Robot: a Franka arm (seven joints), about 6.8 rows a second.
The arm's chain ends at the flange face. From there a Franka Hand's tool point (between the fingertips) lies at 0.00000 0.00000 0.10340 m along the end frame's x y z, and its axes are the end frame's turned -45 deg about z.
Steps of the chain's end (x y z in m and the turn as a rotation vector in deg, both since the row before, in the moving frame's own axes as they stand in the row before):
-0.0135 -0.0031 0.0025 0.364 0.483 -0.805
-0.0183 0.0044 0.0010 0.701 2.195 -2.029
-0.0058 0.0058 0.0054 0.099 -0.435 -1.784
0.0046 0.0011 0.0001 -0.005 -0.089 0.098
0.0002 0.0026 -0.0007 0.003 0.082 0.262
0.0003 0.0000 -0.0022 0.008 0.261 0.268
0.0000 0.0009 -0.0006 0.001 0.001 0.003
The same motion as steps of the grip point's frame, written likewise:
-0.0063 -0.0116 0.0025 -0.084 0.599 -0.805
-0.0123 -0.0080 0.0009 -1.056 2.048 -2.029
-0.0086 -0.0007 0.0054 0.378 -0.238 -1.784
0.0024 0.0039 0.0001 0.059 -0.066 0.098
-0.0016 0.0021 -0.0007 -0.056 0.060 0.262
0.0006 0.0005 -0.0022 -0.179 0.190 0.268
-0.0006 0.0006 -0.0006 0.000 0.001 0.003

